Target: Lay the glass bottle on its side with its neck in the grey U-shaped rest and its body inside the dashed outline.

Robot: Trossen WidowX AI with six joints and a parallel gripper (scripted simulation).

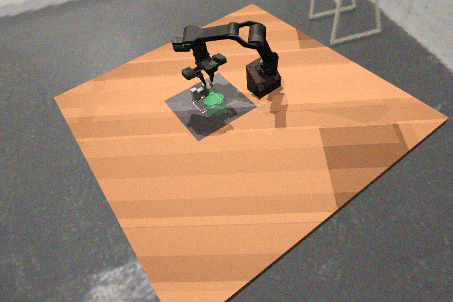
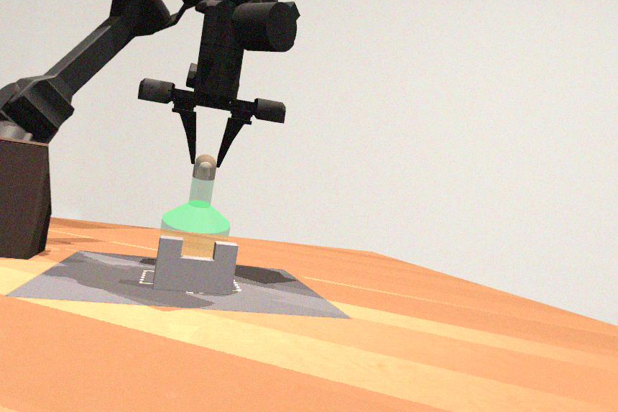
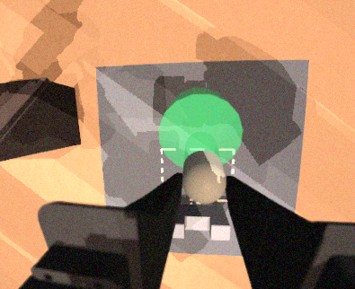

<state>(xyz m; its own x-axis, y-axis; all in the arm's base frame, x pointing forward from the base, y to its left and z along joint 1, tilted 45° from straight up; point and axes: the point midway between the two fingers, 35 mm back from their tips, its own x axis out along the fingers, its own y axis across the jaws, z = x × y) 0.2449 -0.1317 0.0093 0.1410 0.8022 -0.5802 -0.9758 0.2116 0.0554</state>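
Now: gripper tip 5 cm above the green glass bottle and 1 cm to the right of it. Round my gripper tip: grey mat (15 cm below, 3 cm to the right).
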